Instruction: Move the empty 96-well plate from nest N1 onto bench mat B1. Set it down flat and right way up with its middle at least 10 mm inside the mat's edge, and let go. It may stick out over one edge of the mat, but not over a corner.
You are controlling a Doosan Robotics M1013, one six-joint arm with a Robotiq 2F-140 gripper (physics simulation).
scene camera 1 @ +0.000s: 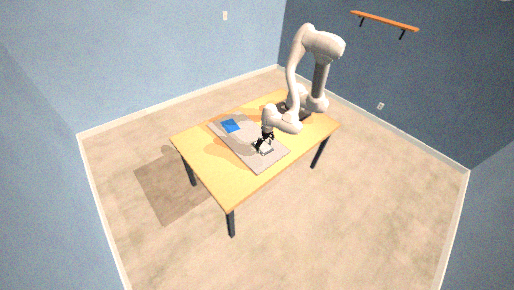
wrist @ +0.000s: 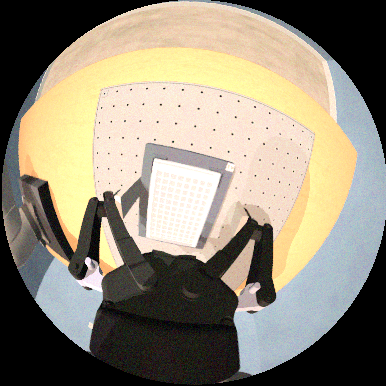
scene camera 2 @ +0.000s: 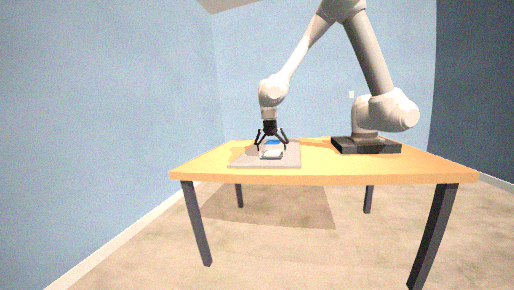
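Pixels of known places: gripper, fingertip midpoint: (scene camera 1: 263, 148) (wrist: 183, 190) (scene camera 2: 272, 156); arm's base, link origin: (wrist: 34, 217) (scene camera 2: 364, 139).
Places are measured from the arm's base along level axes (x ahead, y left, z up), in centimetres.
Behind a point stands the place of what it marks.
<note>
The white 96-well plate (scene camera 1: 265, 148) {y 20.5, x 57.9, z -1.5 cm} (scene camera 2: 272, 154) {y 22.8, x 56.7, z -1.4 cm} (wrist: 183, 205) {y 17.6, x 58.0, z -1.6 cm} lies flat, wells up, in the dark grey frame of nest N1 (wrist: 167, 152) {y 24.2, x 55.0, z -2.6 cm}. My gripper (scene camera 1: 265, 143) {y 18.7, x 57.7, z -3.8 cm} (scene camera 2: 271, 148) {y 18.7, x 57.7, z -3.8 cm} (wrist: 183, 190) {y 18.7, x 57.7, z -3.8 cm} is open and holds nothing. It points down over the plate, with one finger out beyond each long side and gaps between the fingers and the plate. The exact height of the fingertips is hard to tell. Bench mat B1 (scene camera 1: 230, 125) {y -21.1, x 62.0, z -3.6 cm} (scene camera 2: 272, 142) {y -19.0, x 62.7, z -3.6 cm}, a blue rectangle, lies towards the far end of the board from the nest. It does not show in the wrist view.
The nest and mat are on a pale board (scene camera 1: 257, 165) {y 27.9, x 73.3, z -3.7 cm} (scene camera 2: 245, 162) {y 28.2, x 71.0, z -4.0 cm} (wrist: 130, 115) {y 28.9, x 48.7, z -3.8 cm} with small holes. The board lies on a wooden table (scene camera 1: 220, 185) {y 23.7, x 104.3, z -5.0 cm} (scene camera 2: 350, 167) {y 34.3, x 19.5, z -5.1 cm} (wrist: 55, 125) {y 29.7, x 25.5, z -5.1 cm}. The arm's black base (scene camera 2: 367, 146) {y 15.5, x 4.4, z -0.5 cm} stands on the table, to the right of the board in scene camera 2.
</note>
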